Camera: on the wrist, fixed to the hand. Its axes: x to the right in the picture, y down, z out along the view.
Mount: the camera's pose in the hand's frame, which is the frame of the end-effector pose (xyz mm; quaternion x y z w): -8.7 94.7 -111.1 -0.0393 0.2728 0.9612 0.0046
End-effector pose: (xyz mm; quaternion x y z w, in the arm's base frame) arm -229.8 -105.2 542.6 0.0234 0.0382 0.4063 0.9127
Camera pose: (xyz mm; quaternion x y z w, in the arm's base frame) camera -315.5 -47.0 439.4 0.1099 -0.2107 -0.8870 0.3958
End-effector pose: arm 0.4 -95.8 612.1 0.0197 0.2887 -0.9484 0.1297
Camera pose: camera 29.0 -108.1 469.2 0.5312 0.0550 0.1370 0.8343
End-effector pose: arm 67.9 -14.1 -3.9 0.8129 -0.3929 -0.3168 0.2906
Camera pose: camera 103.2 -31.6 136.9 -0.2989 -0.6915 0.4842 0.4450
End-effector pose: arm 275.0 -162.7 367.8 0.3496 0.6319 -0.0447 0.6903
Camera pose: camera 227.5 -34.9 420.8 -0.5941 0.1431 -0.7835 0.1125
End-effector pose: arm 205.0 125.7 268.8 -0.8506 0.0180 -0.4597 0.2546
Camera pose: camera 131.3 -0.6 269.2 0.1288 0.9053 0.0113 0.4047
